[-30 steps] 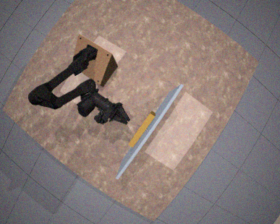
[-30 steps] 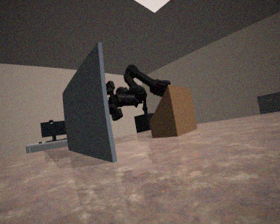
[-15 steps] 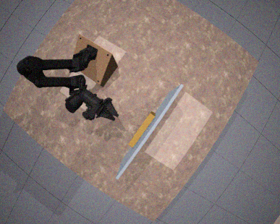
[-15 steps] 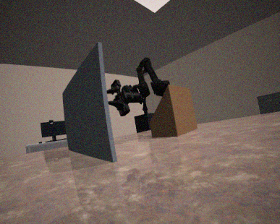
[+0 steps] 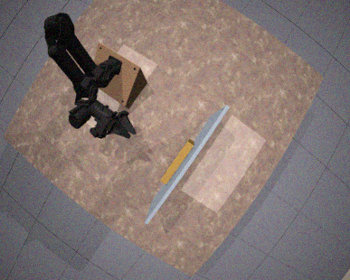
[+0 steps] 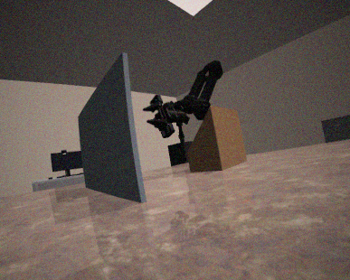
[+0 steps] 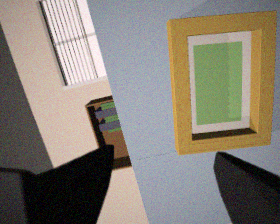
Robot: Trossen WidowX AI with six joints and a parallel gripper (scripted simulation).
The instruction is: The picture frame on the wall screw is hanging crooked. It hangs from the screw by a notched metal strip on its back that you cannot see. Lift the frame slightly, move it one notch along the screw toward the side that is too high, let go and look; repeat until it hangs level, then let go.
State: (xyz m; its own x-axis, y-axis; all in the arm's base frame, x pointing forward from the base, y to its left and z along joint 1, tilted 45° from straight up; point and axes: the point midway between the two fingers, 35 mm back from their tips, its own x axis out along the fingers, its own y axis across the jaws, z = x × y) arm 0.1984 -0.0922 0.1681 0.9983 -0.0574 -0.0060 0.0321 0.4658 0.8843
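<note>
The picture frame lies 19 cm ahead of my gripper tip and 9 cm below it. Round my gripper tip: blue-grey wall panel (20 cm ahead, 1 cm to the left, 10 cm below).
</note>
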